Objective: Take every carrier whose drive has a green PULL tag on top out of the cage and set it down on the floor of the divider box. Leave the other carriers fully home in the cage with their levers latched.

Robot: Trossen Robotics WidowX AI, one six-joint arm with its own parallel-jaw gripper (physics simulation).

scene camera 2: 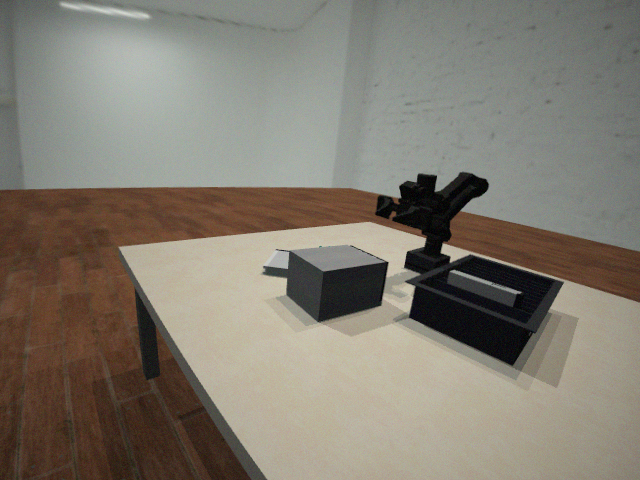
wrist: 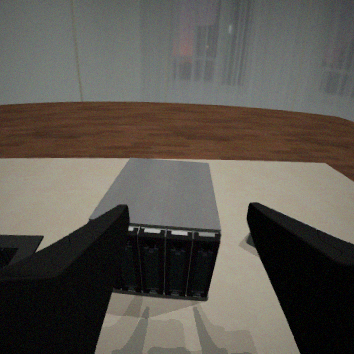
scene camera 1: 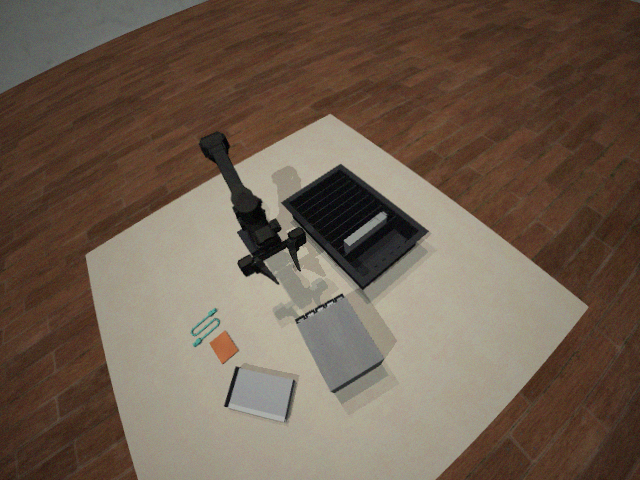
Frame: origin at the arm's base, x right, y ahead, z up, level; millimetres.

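Seen in the pictures: gripper, fingertip midpoint: [scene camera 2: 384,216] [wrist: 188,211] [scene camera 1: 289,277]; arm's base, origin of the base link: [scene camera 2: 431,253].
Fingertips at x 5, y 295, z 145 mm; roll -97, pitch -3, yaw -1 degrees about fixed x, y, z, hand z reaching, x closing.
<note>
Pixels of each thing's top centre, then the offset from my fingertips to it. "*": a spot on its surface instead. Level surfaces: height alone.
- grey cage, middle of its top: [wrist: 162,185] [scene camera 2: 339,255] [scene camera 1: 337,338] dx -16, dy +170, dz -87 mm
- black divider box, middle of its top: [scene camera 2: 493,281] [scene camera 1: 350,215] dx -281, dy -128, dz -113 mm
- long pale grey bar, surface spot: [scene camera 2: 483,286] [scene camera 1: 370,231] * dx -289, dy -35, dz -103 mm
- flat silver case, middle of its top: [scene camera 1: 258,392] [scene camera 2: 286,258] dx +233, dy +149, dz -179 mm
- orange square, surface spot: [scene camera 1: 223,347] * dx +272, dy -26, dz -201 mm
- coiled teal cable, middle of its top: [scene camera 1: 204,326] dx +299, dy -119, dz -196 mm
- pale table, its level: dz -205 mm
The grey cage [scene camera 1: 341,341] [scene camera 2: 336,289] [wrist: 165,195] stands on the table. Its open front faces the arm in the wrist view, with several dark carrier fronts [wrist: 177,265] side by side and pale patches along their top; the leftmost part is behind a finger. No green PULL tag can be made out; lever states are too dark to tell. The black divider box [scene camera 1: 330,249] [scene camera 2: 467,301] stands beside the cage. A long pale grey bar [scene camera 1: 366,230] [scene camera 2: 483,286] lies across it at the end of the slots. My gripper [scene camera 1: 288,276] [wrist: 188,211] is open and empty, above and short of the cage's front.
A flat silver case [scene camera 1: 261,393] [scene camera 2: 276,260] with dark edges lies beside the cage. An orange square [scene camera 1: 223,347] and a coiled teal cable [scene camera 1: 205,327] lie near it on the pale table [scene camera 1: 465,310].
</note>
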